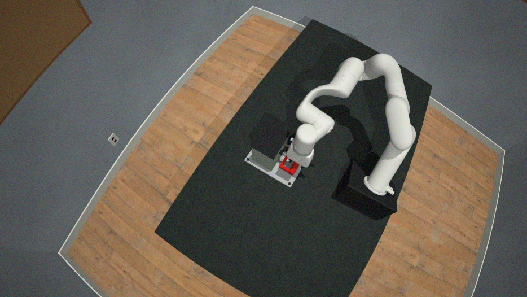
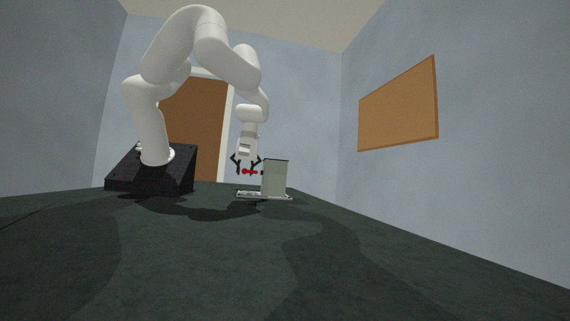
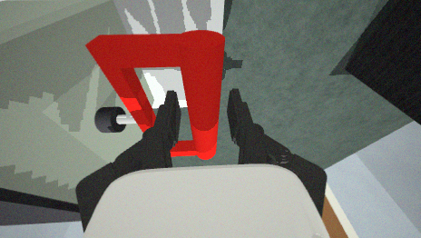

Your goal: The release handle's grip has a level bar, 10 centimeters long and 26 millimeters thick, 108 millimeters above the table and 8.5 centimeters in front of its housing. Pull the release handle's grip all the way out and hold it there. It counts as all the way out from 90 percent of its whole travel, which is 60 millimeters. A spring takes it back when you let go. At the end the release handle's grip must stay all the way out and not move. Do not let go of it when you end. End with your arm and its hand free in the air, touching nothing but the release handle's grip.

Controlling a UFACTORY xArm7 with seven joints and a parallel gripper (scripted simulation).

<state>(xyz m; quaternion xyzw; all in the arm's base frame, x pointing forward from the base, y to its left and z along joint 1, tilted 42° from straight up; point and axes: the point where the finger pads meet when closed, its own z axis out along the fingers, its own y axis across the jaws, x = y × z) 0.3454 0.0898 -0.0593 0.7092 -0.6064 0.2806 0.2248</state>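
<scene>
The light baseplate lies 10 cm below my hand, 9 cm ahead of it and 1 cm to the left of it.
</scene>
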